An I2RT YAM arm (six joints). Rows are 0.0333 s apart.
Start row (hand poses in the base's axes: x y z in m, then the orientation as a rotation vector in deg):
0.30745, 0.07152, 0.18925, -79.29, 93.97, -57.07
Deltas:
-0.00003, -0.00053, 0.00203, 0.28, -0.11, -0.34
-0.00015, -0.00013, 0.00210, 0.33, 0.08, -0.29
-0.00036, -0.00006, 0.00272, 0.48, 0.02, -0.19
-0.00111, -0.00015, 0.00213, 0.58, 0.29, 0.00
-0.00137, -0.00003, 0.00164, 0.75, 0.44, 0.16
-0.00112, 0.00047, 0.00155, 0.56, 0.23, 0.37
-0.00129, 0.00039, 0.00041, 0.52, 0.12, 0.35
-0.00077, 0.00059, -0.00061, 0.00, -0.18, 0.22
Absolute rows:
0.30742, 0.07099, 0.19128, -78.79, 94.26, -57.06
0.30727, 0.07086, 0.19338, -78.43, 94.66, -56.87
0.30691, 0.07080, 0.19610, -78.00, 94.97, -56.51
0.30580, 0.07065, 0.19823, -77.82, 95.35, -55.80
0.30443, 0.07062, 0.19987, -77.75, 95.75, -54.76
0.30331, 0.07109, 0.20142, -77.80, 95.77, -53.89
0.30202, 0.07148, 0.20183, -77.79, 95.71, -53.13
0.30125, 0.07207, 0.20122, -77.83, 95.39, -53.10

